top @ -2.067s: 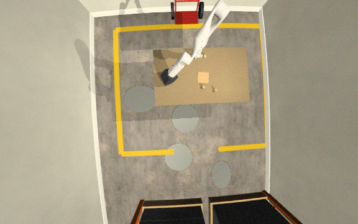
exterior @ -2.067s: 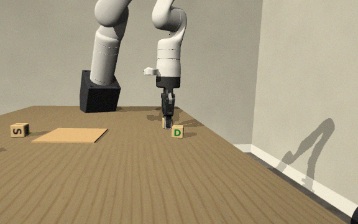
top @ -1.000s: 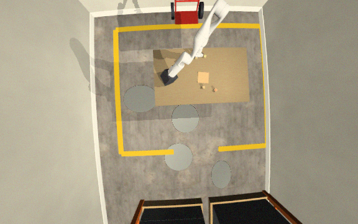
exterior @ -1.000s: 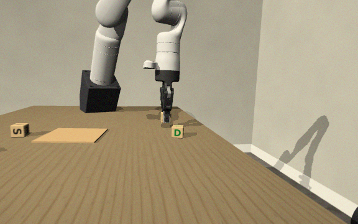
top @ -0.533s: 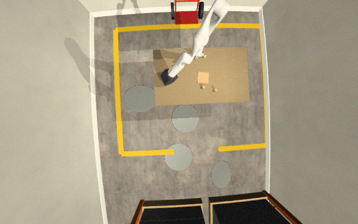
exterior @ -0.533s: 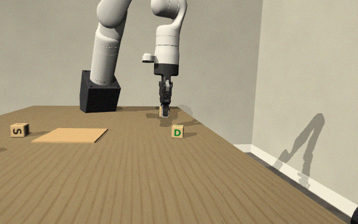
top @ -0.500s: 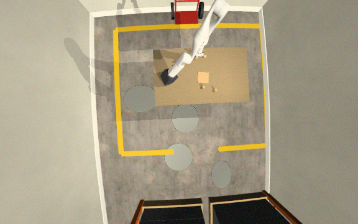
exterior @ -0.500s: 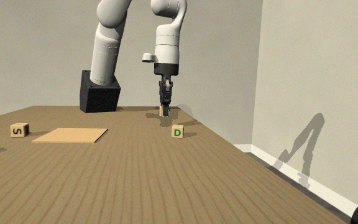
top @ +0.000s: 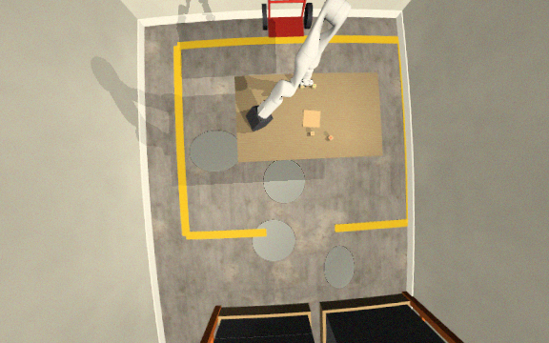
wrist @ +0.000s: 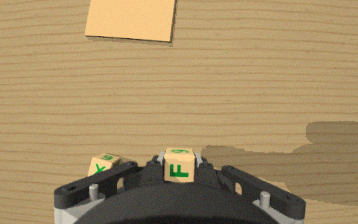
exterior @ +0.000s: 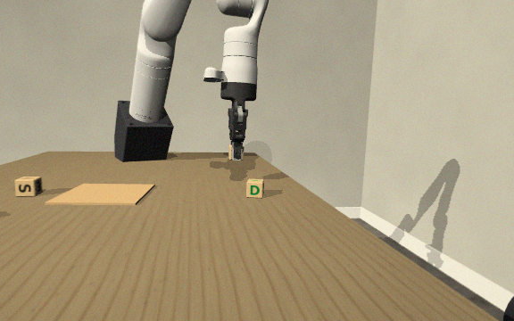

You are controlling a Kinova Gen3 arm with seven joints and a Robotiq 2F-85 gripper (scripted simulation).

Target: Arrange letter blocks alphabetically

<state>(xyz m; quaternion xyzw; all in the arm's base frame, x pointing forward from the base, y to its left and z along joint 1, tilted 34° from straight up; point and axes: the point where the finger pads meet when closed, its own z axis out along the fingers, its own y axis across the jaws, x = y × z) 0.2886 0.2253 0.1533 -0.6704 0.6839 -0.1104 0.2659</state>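
Now: the tan mat 24 cm to the right of my hand, 10 cm ahead of it and 7 cm below it.
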